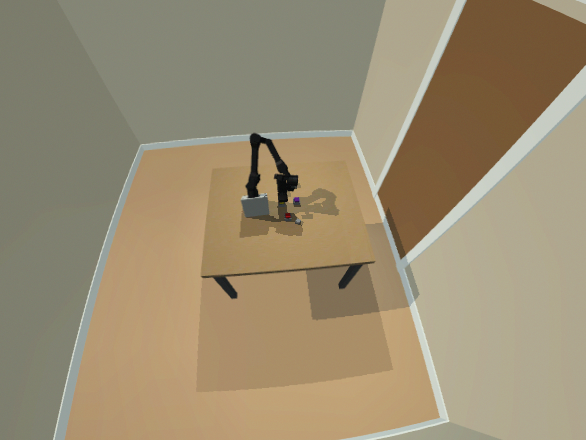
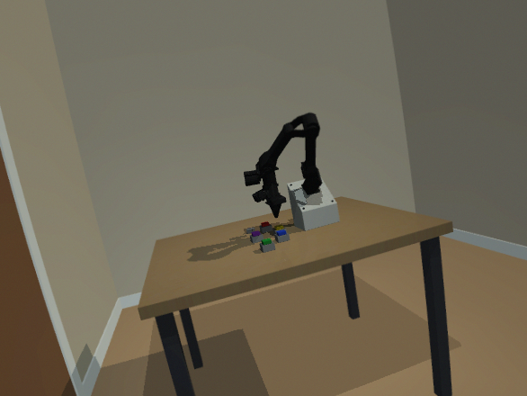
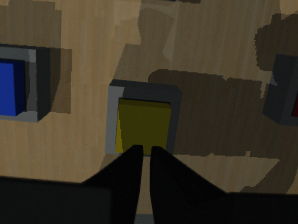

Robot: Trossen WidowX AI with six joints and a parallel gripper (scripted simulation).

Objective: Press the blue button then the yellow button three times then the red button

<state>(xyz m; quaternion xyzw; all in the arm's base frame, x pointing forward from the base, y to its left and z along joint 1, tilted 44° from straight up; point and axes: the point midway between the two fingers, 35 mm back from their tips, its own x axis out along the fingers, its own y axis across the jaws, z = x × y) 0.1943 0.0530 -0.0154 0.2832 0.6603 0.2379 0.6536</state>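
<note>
My gripper tip is now 4 cm above the yellow button. From my gripper tip the other things lie so: blue button (2 cm ahead, 9 cm to the left, 4 cm below); then red button (2 cm ahead, 12 cm to the right, 4 cm below); then purple button (10 cm ahead, 4 cm below).
</note>
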